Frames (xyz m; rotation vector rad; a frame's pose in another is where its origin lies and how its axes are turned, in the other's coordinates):
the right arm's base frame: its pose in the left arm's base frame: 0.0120 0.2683 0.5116 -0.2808 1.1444 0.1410
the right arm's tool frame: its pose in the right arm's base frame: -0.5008 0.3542 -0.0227 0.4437 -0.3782 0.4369
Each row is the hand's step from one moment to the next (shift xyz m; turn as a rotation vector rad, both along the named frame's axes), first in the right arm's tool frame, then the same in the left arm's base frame.
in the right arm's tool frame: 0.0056 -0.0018 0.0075 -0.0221 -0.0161 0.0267
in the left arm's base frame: 0.0095 -0.0009 0.0003 0.0077 -0.0289 0.0238
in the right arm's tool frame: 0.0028 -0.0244 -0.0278 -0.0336 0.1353 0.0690
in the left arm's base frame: -0.0163 -0.0147 -0.0299 0.0145 0.0921 0.1245
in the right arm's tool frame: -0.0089 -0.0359 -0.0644 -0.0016 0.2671 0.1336
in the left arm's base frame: -0.0501 -0.0219 -0.0503 0.0685 0.2087 0.2024
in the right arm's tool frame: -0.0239 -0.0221 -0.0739 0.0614 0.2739 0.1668
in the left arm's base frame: -0.0686 -0.0137 -0.0404 0.1335 0.2333 0.1854
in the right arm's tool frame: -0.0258 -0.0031 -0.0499 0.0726 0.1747 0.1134
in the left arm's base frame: -0.0539 -0.0027 -0.0158 0.1121 0.1608 0.1011
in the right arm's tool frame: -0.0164 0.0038 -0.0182 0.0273 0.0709 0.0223
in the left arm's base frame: -0.0248 0.0006 0.0009 0.0262 0.0694 0.0276
